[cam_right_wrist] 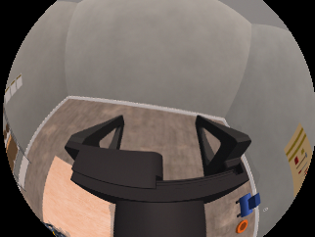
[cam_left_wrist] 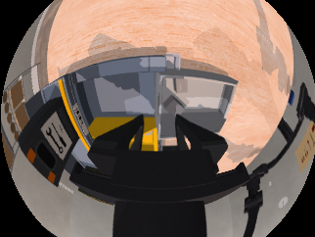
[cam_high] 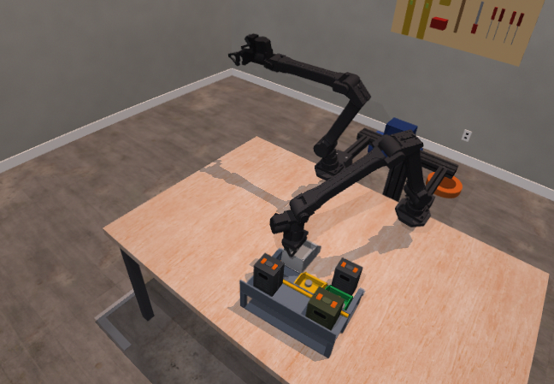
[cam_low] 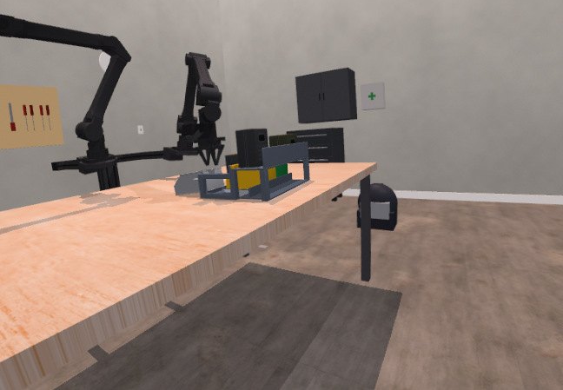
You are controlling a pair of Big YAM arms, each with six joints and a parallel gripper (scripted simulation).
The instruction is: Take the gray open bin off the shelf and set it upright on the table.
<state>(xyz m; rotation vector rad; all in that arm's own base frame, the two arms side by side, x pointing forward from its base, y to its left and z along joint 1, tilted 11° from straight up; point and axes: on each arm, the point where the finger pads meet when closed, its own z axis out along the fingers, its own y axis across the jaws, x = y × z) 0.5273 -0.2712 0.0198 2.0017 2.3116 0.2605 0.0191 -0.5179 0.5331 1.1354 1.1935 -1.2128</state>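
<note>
Now: left hand 80 mm past the gray open bin, 70 mm above it and 10 mm to the left of it. Also, from my left hand: yellow bin (130 mm to the left, 70 mm below, 70 mm ahead); then gray shelf (140 mm to the left, 100 mm ahead, 50 mm below); then green bin (240 mm to the left, 70 mm below, 50 mm ahead).
</note>
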